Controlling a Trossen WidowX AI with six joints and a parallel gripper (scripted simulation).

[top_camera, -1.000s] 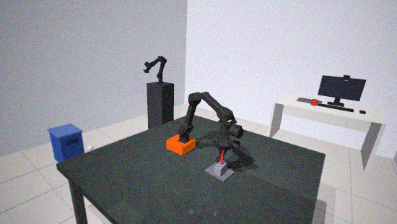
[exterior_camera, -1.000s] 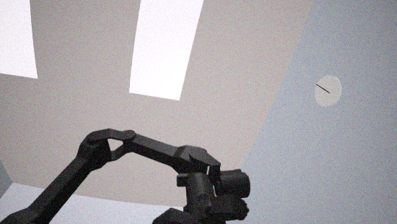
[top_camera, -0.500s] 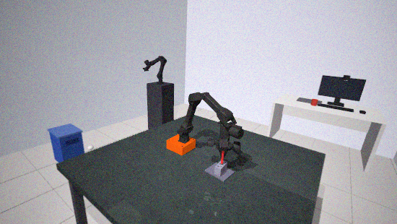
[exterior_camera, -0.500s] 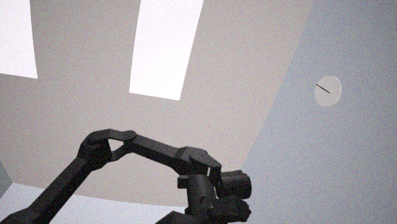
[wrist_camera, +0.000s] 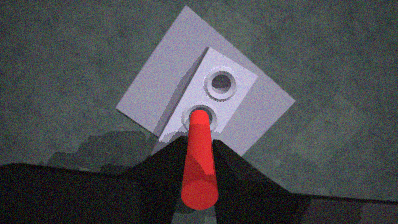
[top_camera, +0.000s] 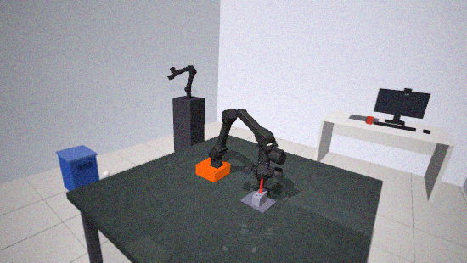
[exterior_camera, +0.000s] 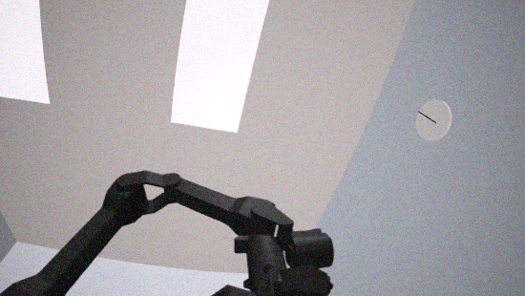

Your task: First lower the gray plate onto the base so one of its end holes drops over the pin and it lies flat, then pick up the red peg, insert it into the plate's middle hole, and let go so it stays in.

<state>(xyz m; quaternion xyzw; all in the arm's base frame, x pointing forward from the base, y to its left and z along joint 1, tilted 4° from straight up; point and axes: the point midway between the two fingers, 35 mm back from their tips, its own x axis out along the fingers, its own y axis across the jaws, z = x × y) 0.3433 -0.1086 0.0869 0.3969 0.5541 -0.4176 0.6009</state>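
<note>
Now: gripper tip right at the red peg. Round my gripper tip: base: 20 mm to the left, 90 mm below; then gray plate: 50 mm below.
</note>
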